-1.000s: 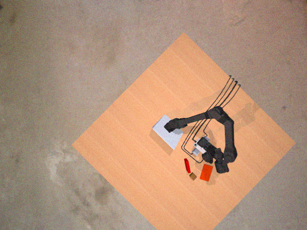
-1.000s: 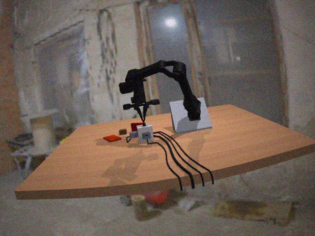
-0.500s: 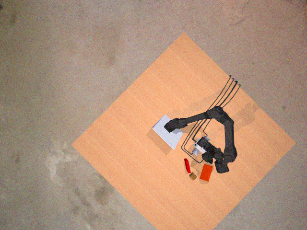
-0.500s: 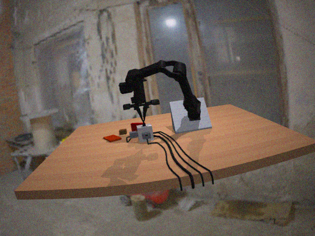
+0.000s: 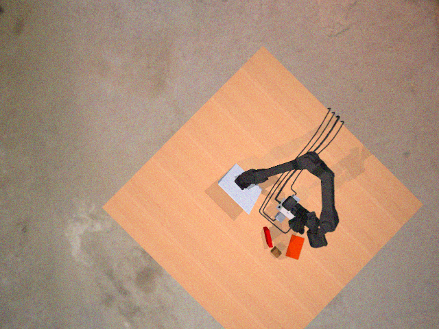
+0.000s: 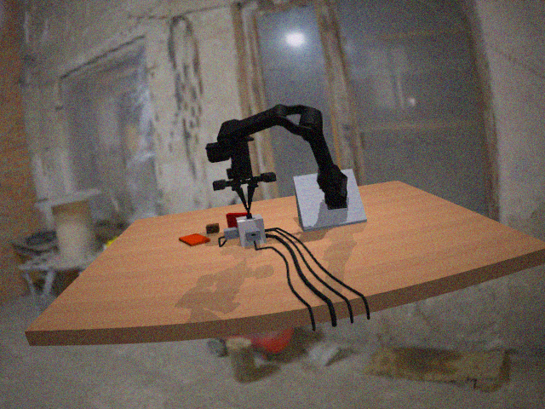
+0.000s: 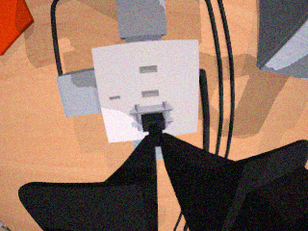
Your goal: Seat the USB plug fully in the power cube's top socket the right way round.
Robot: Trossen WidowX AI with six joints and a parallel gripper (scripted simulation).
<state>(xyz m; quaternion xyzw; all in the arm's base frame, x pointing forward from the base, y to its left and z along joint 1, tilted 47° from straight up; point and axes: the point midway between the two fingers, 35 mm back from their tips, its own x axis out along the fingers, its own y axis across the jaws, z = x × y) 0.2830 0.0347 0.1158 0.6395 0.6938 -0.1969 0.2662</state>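
Now: gripper tip 2 cm above the dark USB plug. The rest, counted from my gripper tip: small brown cube (15 cm ahead, 23 cm to the right, 9 cm below); then flat orange plate (21 cm ahead, 14 cm to the right, 10 cm below); then red block (5 cm ahead, 21 cm to the right, 7 cm below).
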